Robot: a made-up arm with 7 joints.
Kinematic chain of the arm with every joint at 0, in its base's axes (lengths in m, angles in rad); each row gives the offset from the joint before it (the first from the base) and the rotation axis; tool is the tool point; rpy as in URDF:
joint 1: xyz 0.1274 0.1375 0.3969 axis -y
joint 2: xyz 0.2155 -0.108 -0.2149 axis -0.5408 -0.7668 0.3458
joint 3: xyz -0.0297 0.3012 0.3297 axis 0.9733 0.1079 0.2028
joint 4: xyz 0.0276 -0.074 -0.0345 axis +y
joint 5: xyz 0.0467 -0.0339 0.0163 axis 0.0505 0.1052 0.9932
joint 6: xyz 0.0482 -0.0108 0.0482 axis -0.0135 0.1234 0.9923
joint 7: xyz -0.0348 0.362 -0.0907 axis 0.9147 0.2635 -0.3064
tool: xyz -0.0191 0.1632 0.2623 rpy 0 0 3.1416
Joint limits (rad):
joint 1: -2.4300..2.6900
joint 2: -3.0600..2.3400
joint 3: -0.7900..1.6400
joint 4: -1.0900..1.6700
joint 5: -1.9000..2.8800
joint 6: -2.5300..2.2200
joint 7: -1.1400..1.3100
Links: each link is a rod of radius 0.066 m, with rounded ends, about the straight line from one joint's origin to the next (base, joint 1, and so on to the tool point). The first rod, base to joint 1, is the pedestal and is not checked.
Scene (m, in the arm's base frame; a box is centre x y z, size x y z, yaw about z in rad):
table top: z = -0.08
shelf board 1: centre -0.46 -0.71 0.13 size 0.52 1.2 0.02 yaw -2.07
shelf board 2: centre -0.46 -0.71 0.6 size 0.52 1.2 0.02 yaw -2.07
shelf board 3: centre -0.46 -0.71 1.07 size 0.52 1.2 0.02 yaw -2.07
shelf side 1: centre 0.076 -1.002 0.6 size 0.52 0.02 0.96 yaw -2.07
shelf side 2: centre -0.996 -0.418 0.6 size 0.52 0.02 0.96 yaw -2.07
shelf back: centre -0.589 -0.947 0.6 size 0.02 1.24 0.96 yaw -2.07
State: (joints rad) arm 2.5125 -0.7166 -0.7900 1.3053 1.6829 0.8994 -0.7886
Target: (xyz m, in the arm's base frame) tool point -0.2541 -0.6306 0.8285
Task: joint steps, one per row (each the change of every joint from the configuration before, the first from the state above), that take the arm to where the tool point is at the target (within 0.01 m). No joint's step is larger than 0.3 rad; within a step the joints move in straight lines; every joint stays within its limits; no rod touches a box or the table.
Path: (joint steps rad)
1: -0.1096 0.2249 0.1012 0.0143 -0.0047 0.0024 0.0714
2: -0.1097 0.2248 0.1012 0.0142 -0.0047 0.0024 0.0714
3: -0.1096 0.2249 0.1013 0.0143 -0.0047 0.0024 0.0713
4: -0.1097 0.2249 0.1012 0.0142 -0.0047 0.0025 0.0714
5: 0.1468 -0.2204 0.0693 0.0442 0.1281 0.1179 0.0715
6: 0.1469 -0.2204 0.0694 0.0441 0.1280 0.1180 0.0714
7: 0.1468 -0.2203 0.0693 0.0442 0.1281 0.1179 0.0714
8: -0.1640 -0.2711 -0.2193 -0.0654 -0.1256 -0.1213 -0.1710
9: -0.1639 -0.2711 -0.2193 -0.0653 -0.1255 -0.1213 -0.1710

